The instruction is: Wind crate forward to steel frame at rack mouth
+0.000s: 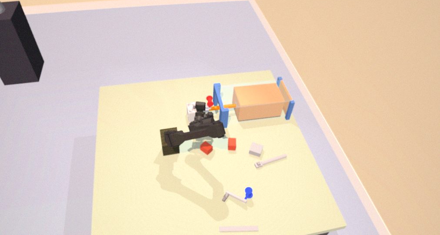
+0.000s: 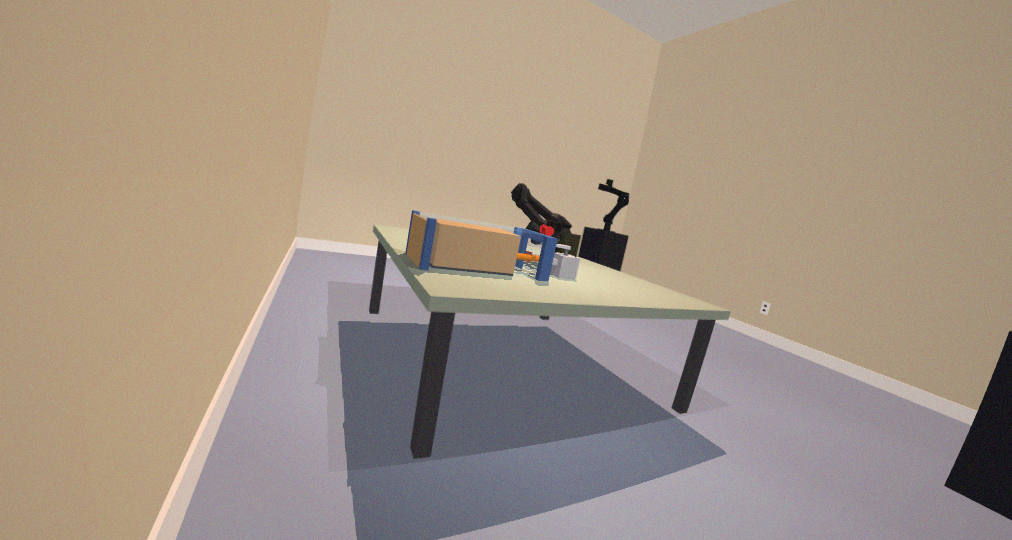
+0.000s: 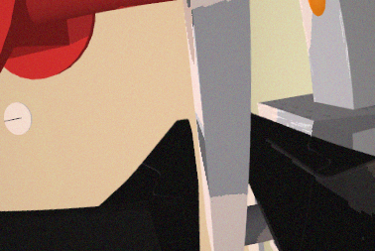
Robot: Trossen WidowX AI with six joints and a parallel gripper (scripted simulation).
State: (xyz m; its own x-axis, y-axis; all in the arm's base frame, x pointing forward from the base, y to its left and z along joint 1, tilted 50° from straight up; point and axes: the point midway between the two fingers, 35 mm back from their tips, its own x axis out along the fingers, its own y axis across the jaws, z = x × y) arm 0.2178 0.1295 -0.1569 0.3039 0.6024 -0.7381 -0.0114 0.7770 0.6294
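The red-knobbed handle is 1 cm ahead of my gripper tip and 2 cm to the right of it. Also, from my gripper tip: winch: 6 cm behind, 9 cm below; red spool grip: 4 cm ahead, 3 cm to the right, 3 cm above; blue steel frame: 11 cm ahead, 1 cm to the left, 2 cm below.
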